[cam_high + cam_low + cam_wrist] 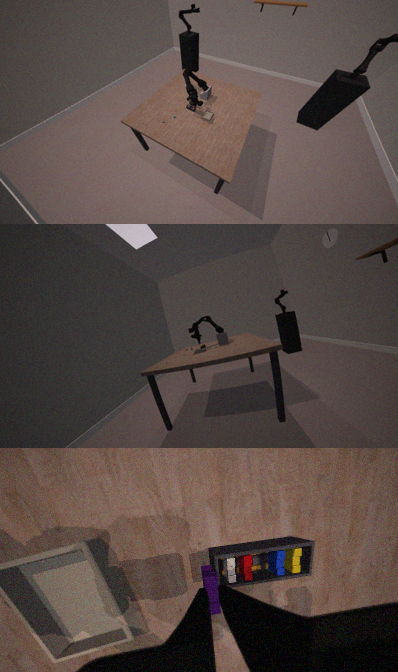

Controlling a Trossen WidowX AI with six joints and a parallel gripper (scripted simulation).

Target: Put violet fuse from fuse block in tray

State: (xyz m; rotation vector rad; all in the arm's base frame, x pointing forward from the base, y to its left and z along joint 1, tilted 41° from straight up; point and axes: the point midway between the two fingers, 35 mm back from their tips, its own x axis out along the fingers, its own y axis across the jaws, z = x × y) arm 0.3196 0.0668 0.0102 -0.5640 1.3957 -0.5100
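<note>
The grey tray is 16 cm to the left of my gripper tip, 10 cm below it and 3 cm behind it. From my gripper tip the other things lie so: violet fuse 1 cm below.
</note>
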